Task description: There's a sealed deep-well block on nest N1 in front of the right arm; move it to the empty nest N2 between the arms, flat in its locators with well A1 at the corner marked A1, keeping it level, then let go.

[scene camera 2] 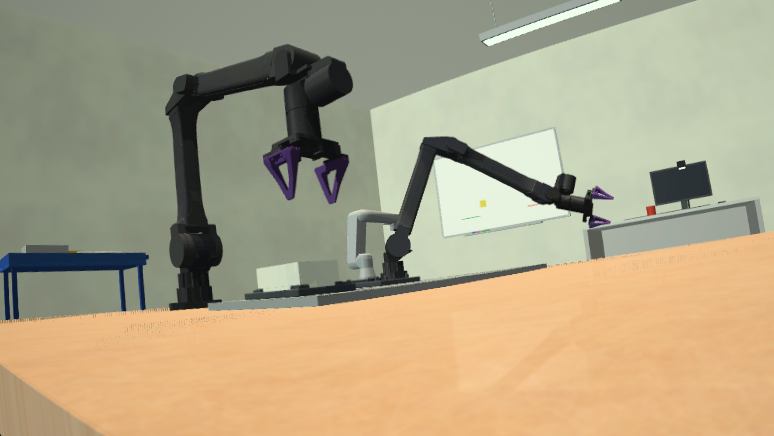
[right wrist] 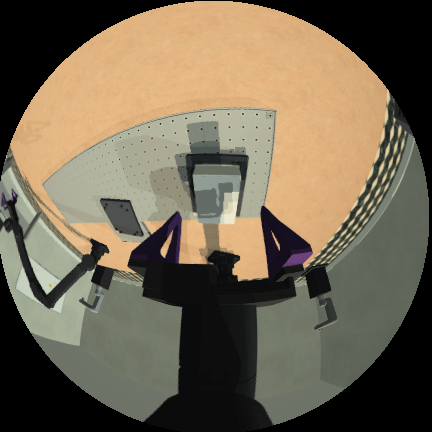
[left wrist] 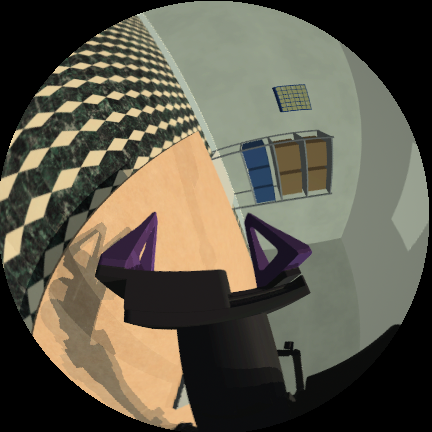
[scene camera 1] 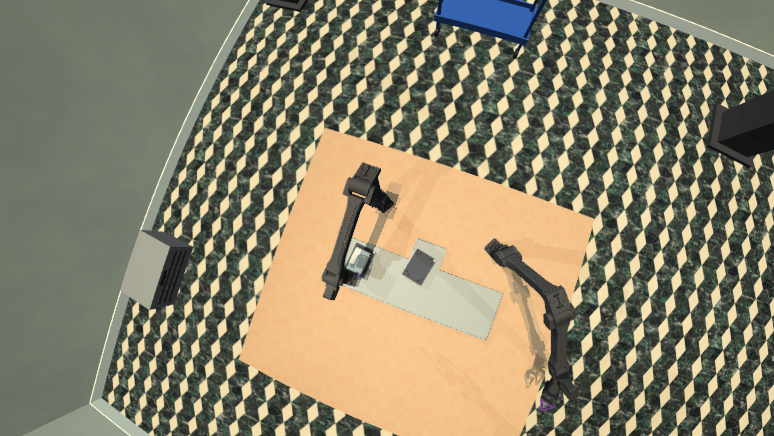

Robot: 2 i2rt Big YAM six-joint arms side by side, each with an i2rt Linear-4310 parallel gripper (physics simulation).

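Places are measured from the left arm's base along level axes (x right, y ahead, z up), in metres.
Pixels of known places: left gripper, fingertip midpoint: (scene camera 2: pixel 612 210) (left wrist: pixel 202 216) (scene camera 1: pixel 543 404); right gripper, fingertip midpoint: (scene camera 2: pixel 312 201) (right wrist: pixel 219 211) (scene camera 1: pixel 347 274); left arm's base, origin of the base link: (right wrist: pixel 99 244) (scene camera 1: pixel 496 251); right arm's base, origin of the base link: (scene camera 2: pixel 196 308) (right wrist: pixel 223 256) (scene camera 1: pixel 382 201).
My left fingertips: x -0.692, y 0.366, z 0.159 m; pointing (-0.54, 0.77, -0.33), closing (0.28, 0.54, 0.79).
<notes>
For each thing: its top centre in the pictures, then the offset to it from my left fingertips. Level surfaces: height alone.
- sealed pale deep-well block, middle of its top: (scene camera 2: pixel 295 264) (right wrist: pixel 216 202) (scene camera 1: pixel 358 261) dx +1.159, dy +0.234, dz -0.092 m
- nest N1, middle of its top: (scene camera 2: pixel 297 285) (right wrist: pixel 216 191) (scene camera 1: pixel 359 260) dx +1.159, dy +0.234, dz -0.128 m
- Nest N2, middle of its top: (scene camera 2: pixel 377 276) (right wrist: pixel 119 221) (scene camera 1: pixel 419 267) dx +0.915, dy +0.012, dz -0.124 m
- wooden table, its level: dz -0.159 m
The sealed pale deep-well block (scene camera 1: pixel 358 259) (scene camera 2: pixel 278 276) (right wrist: pixel 215 187) sits in the dark frame of nest N1 (right wrist: pixel 217 158). Nest N2 (scene camera 1: pixel 419 266) (right wrist: pixel 122 217), a flat dark plate with small raised parts, is empty and lies beside it. My right gripper (scene camera 2: pixel 310 200) (right wrist: pixel 219 211) is open and empty, fingers pointing down, well above the block; in scene camera 1 the arm partly hides it. My left gripper (scene camera 1: pixel 547 405) (scene camera 2: pixel 610 209) (left wrist: pixel 202 216) is open and empty, far from both nests, past the table edge in scene camera 1. The A1 markings cannot be made out.
Both nests are on a pale perforated plate (scene camera 1: pixel 465 308) (scene camera 2: pixel 259 304) on the wooden table (scene camera 1: pixel 335 341). The left arm (scene camera 1: pixel 558 346) stands to the right of the plate in scene camera 1. A blue cart (scene camera 1: pixel 482 20) stands on the floor beyond the table.
</notes>
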